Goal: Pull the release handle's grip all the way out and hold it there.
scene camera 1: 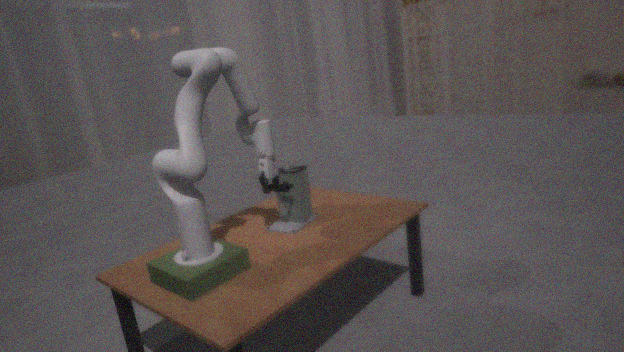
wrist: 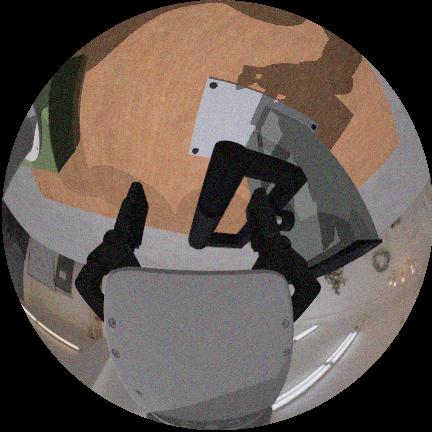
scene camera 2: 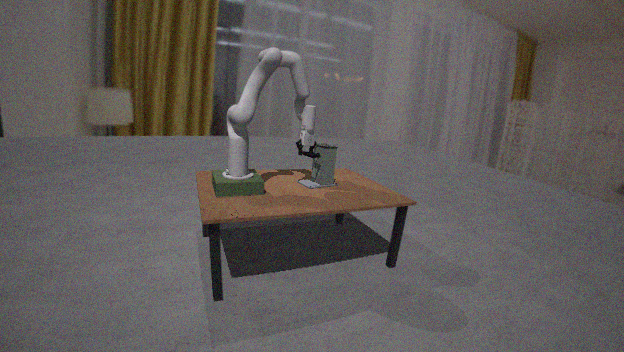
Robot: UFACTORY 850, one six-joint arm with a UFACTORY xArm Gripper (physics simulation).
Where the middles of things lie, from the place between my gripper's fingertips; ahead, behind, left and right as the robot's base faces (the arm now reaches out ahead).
My gripper is now 110 mm short of the pale base plate (wrist: 227, 111), 20 mm to the left of it and 200 mm above it.
